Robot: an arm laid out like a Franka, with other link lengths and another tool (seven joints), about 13 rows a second.
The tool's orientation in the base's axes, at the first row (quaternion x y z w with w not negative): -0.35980 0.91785 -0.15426 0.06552
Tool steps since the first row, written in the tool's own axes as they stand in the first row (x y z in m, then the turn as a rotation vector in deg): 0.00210 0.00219 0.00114 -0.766 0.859 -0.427; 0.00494 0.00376 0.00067 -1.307 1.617 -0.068; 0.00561 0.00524 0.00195 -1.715 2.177 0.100; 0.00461 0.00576 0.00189 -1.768 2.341 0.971; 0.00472 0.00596 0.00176 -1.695 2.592 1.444; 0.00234 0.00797 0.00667 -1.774 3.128 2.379
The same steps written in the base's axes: -0.00268 -0.00018 -0.00182 -0.088 1.218 0.126; -0.00587 -0.00091 -0.00192 -0.094 2.027 -0.458; -0.00701 -0.00065 -0.00362 -0.115 2.654 -0.798; -0.00663 0.00041 -0.00373 0.021 2.598 -1.673; -0.00687 0.00050 -0.00367 -0.084 2.611 -2.203; -0.00527 0.00236 -0.00895 -0.153 2.815 -3.262
